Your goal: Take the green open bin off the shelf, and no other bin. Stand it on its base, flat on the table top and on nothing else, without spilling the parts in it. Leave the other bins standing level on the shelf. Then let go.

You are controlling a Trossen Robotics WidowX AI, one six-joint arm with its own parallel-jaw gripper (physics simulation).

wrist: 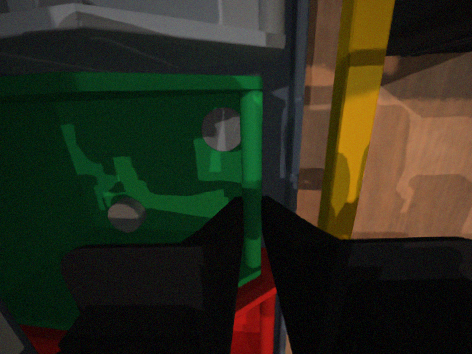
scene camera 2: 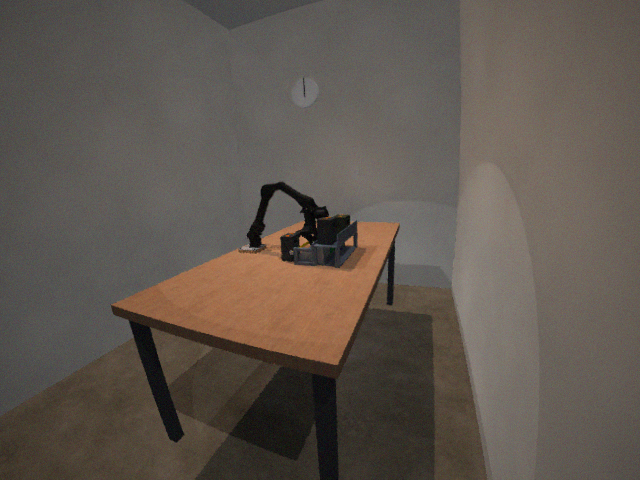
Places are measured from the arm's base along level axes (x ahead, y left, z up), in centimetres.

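Pixels of known places: gripper, fingertip midpoint: (wrist: pixel 251 203); arm's base at its link origin: (scene camera 2: pixel 255 246).
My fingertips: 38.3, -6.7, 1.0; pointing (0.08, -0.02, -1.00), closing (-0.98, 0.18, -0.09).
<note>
For each thing: its top centre in the pictures, then the offset to it from my fingertips, as dx, dy, dz. "spot": a spot on its surface instead. Level surfaces: height alone.
- green open bin at its top centre: (wrist: pixel 65 241) +6.0, -2.2, +4.9
- grey bin at a spot on its surface: (wrist: pixel 175 24) spot: +0.5, -7.6, +3.5
- red bin at a spot on its surface: (wrist: pixel 252 320) spot: +2.5, +12.9, -2.3
- yellow bar at its top centre: (wrist: pixel 340 222) -3.5, -0.5, +3.3
- table top at its surface level: dz -3.2
The green open bin (wrist: pixel 165 155) stands in the shelf (scene camera 2: pixel 338 254) (wrist: pixel 291 125), with two grey round parts (wrist: pixel 222 129) (wrist: pixel 126 214) in it. My gripper (scene camera 2: pixel 311 238) (wrist: pixel 251 203) is shut on the bin's front wall, one finger inside and one outside. The bin looks level in the wrist view. In the scene view it is mostly hidden. A grey bin (wrist: pixel 175 24) is beside it at the top of the wrist view, and a red bin (wrist: pixel 252 320) is at the bottom, partly hidden by the fingers.
A yellow bar (wrist: pixel 355 90) runs along the front of the shelf, over the table top (scene camera 2: pixel 248 299) (wrist: pixel 440 150). A dark box (scene camera 2: pixel 289 246) stands on the table near the shelf. Another dark box (scene camera 2: pixel 326 230) shows high at the shelf, close to the gripper.
</note>
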